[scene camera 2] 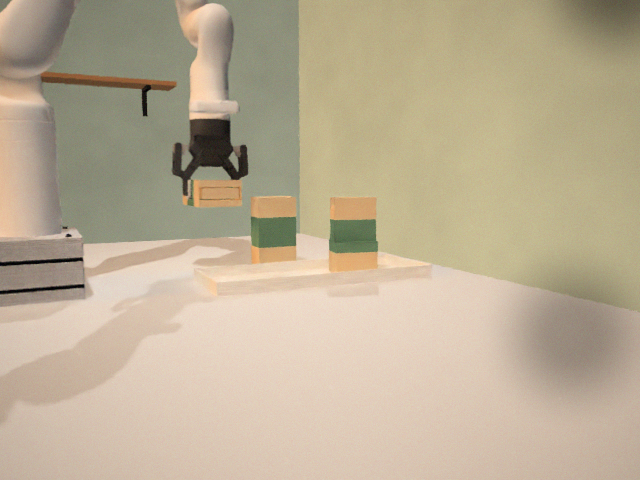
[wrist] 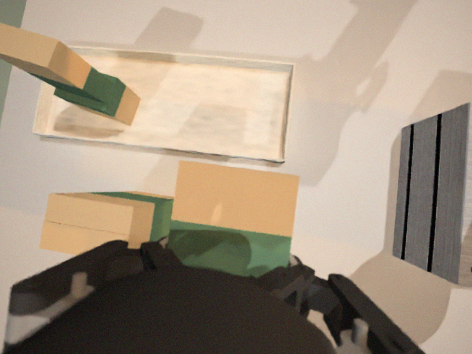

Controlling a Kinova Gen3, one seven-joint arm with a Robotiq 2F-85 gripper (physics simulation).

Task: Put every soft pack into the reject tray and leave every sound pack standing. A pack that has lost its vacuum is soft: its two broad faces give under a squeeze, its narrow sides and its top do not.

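Places are measured from the arm's base along level axes (x ahead, y down, z left), in metres.
Where they show: gripper, fingertip midpoint: [scene camera 2: 211, 199] [wrist: 229, 251]; arm's base at its link origin: [scene camera 2: 29, 233].
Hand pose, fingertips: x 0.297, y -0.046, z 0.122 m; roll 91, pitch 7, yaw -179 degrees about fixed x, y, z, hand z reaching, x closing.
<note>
Each offset is from my fingertips to the top centre of the thing.
My gripper [scene camera 2: 212, 189] [wrist: 229, 251] is shut on a tan pack with a green band @[dx +0.000, dy -0.038, dz +0.002 m] [scene camera 2: 219, 193] [wrist: 235, 197], held lying on its side above the table. A second tan and green pack @[dx +0.126, dy -0.003, dz +0.015 m] [scene camera 2: 273, 230] [wrist: 90, 220] stands upright on the table behind the tray in the scene view; the left finger partly overlaps it in the wrist view. A third pack @[dx +0.243, dy -0.006, dz -0.131 m] [scene camera 2: 353, 227] [wrist: 106, 92], with a step in its green band, stands upright in the pale reject tray @[dx +0.162, dy +0.116, dz -0.153 m] [scene camera 2: 258, 285] [wrist: 245, 90], near one end. Whether any pack's faces give cannot be told.
The grey slatted robot pedestal [scene camera 2: 41, 268] [wrist: 422, 200] stands at the left in the scene view and at the right in the wrist view. A wooden shelf [scene camera 2: 108, 81] is on the back wall. A green-yellow wall [scene camera 2: 465, 144] runs along the right in the scene view.
</note>
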